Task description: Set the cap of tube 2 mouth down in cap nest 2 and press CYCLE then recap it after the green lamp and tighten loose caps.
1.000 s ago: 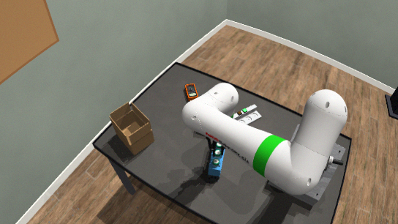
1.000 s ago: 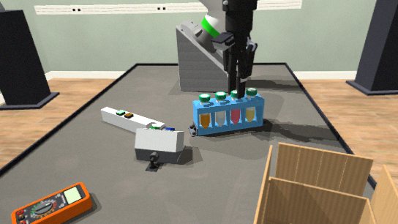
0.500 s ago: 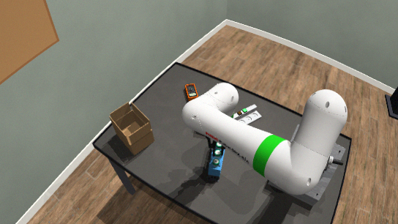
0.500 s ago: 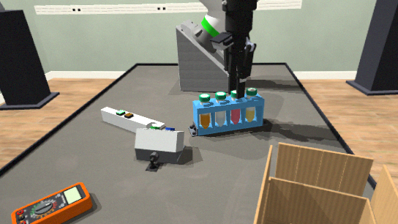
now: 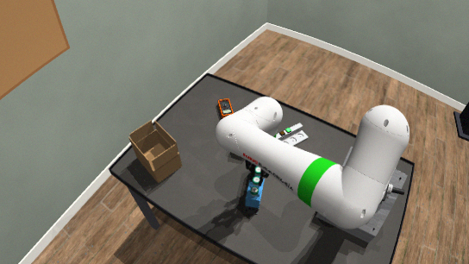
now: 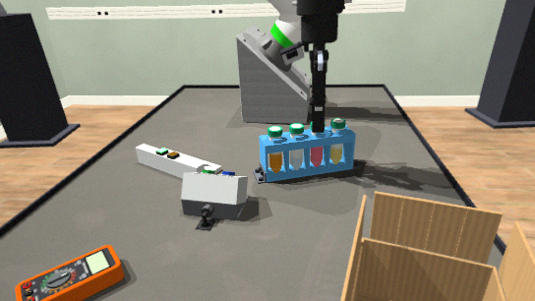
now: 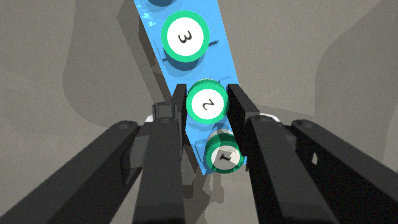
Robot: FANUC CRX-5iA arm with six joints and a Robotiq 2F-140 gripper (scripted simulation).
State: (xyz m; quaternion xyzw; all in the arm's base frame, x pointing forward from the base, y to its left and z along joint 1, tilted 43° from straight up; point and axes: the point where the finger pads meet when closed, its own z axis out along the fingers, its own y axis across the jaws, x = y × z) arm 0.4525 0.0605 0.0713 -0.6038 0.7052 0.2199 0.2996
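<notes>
Now: hand 3 cm above the cap 2. Also, from my hand: cap 1: 1 cm behind, 5 cm to the left, 3 cm below; cap 4: 2 cm ahead, 10 cm to the right, 3 cm below; cap 3: 1 cm ahead, 5 cm to the right, 3 cm below.
</notes>
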